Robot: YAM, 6 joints.
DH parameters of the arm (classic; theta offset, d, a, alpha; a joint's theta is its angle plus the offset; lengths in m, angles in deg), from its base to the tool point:
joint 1: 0 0.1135 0.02 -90
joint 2: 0 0 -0.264 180
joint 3: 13.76 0 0.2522 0
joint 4: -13.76 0 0.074 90
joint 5: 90 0 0 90
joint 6: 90 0.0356 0 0
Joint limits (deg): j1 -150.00..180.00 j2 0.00..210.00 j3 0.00..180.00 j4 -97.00..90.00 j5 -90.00..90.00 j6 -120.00..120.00
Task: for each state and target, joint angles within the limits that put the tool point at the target. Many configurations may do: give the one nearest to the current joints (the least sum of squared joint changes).
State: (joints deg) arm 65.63 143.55 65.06 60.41 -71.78 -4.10
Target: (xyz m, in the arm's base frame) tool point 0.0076 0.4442 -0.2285
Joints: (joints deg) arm 85.19 191.32 107.89 48.48 -56.41 -4.10
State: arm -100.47 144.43 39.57 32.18 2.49 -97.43
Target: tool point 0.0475 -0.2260 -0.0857
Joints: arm -78.28 142.93 34.01 31.02 -0.94 -97.43
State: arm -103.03 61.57 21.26 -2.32 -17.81 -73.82
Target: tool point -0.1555 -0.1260 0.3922
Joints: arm -142.88 49.36 50.28 6.69 -10.71 -73.82
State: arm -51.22 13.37 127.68 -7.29 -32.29 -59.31
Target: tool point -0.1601 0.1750 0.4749
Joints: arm -42.85 4.93 91.32 -25.83 -33.02 -59.31
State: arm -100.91 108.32 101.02 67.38 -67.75 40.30
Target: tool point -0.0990 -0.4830 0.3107
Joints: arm -105.38 126.20 97.28 63.53 -66.45 40.30
